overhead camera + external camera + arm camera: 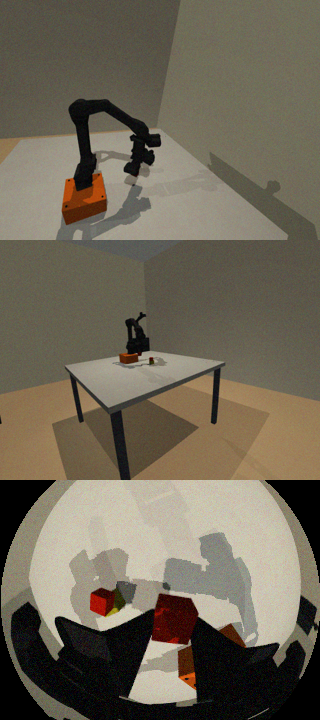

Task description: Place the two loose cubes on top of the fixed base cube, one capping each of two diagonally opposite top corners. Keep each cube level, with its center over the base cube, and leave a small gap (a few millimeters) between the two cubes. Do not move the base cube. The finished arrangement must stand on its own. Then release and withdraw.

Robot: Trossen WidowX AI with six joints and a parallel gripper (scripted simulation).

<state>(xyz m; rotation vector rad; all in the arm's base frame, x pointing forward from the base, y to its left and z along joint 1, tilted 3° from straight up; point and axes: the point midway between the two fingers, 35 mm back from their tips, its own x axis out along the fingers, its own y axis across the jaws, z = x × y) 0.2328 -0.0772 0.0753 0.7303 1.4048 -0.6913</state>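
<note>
Now: the red cube 70 mm ahead of my gripper tip, 90 mm to the left of it and 60 mm below it. From my gripper tip the other things lie so: yellow cube (60 mm ahead, 110 mm to the left, 100 mm below).
</note>
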